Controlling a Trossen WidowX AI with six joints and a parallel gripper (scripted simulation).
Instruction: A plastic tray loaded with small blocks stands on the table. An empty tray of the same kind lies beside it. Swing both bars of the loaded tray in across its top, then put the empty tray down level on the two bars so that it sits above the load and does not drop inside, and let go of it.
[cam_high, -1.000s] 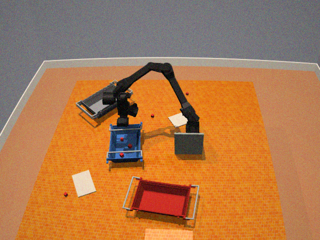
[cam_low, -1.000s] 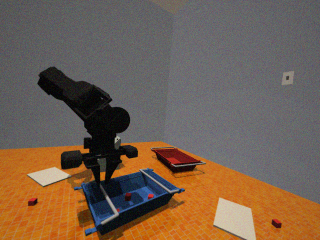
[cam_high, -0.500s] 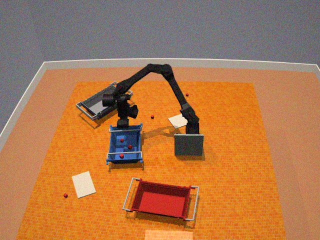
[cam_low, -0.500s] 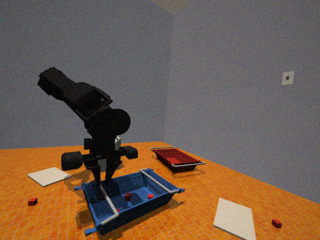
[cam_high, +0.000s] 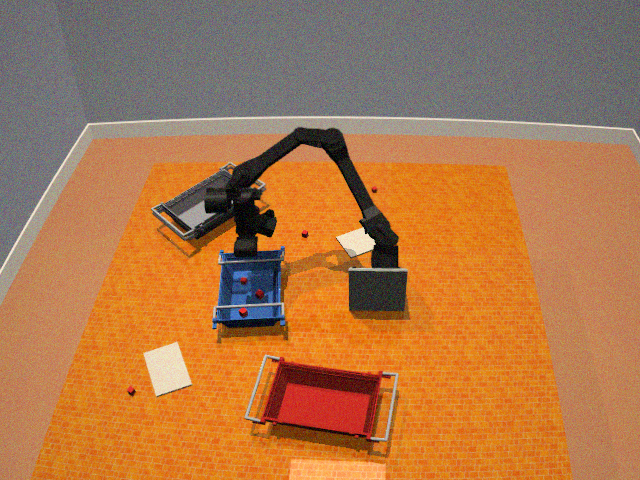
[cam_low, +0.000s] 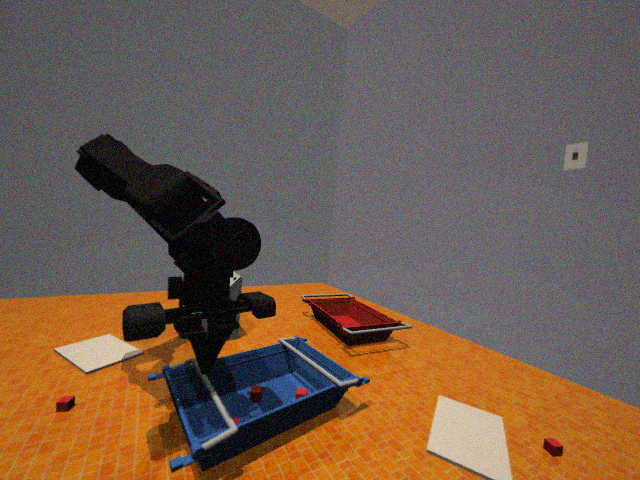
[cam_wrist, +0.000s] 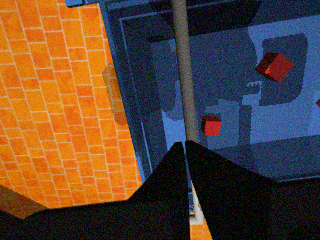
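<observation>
My gripper tip is now 29 cm past the red tray, 41 cm to the right of it and 4 cm above it.
</observation>
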